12 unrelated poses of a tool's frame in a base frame.
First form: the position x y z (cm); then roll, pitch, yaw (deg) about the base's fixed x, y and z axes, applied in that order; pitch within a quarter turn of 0, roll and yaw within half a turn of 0.
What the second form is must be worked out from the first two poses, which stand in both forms.
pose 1, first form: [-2.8 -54.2 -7.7 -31.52 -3.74 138.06]
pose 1, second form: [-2.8 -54.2 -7.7 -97.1 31.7 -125.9]
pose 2, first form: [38.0 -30.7 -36.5 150.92 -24.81 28.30]
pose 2, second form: [38.0 -30.7 -36.5 133.6 142.5 -24.7]
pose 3, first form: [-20.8 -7.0 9.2 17.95 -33.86 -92.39]
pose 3, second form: [-20.8 -7.0 9.2 155.3 37.8 117.8]
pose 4, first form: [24.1 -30.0 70.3 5.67 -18.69 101.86]
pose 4, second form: [24.1 -30.0 70.3 163.7 19.5 -60.9]
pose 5, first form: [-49.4 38.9 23.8 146.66 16.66 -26.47]
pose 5, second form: [-49.4 38.9 23.8 61.4 143.2 -140.0]
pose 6, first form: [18.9 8.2 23.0 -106.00 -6.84 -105.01]
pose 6, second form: [18.9 8.2 23.0 -97.1 105.9 -17.0]
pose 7, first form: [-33.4 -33.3 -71.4 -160.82 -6.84 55.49]
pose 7, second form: [-33.4 -33.3 -71.4 -110.1 159.7 126.6]
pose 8, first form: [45.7 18.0 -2.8 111.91 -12.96 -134.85]
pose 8, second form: [45.7 18.0 -2.8 103.9 111.3 140.3]
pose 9, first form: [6.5 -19.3 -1.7 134.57 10.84 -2.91]
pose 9, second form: [6.5 -19.3 -1.7 75.0 133.6 -103.4]
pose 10, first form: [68.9 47.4 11.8 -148.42 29.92 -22.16]
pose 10, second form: [68.9 47.4 11.8 -42.3 137.6 106.9]
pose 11, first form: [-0.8 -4.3 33.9 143.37 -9.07 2.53]
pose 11, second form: [-0.8 -4.3 33.9 105.0 142.4 -75.5]
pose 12, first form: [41.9 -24.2 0.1 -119.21 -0.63 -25.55]
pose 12, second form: [41.9 -24.2 0.1 -90.7 119.2 64.1]
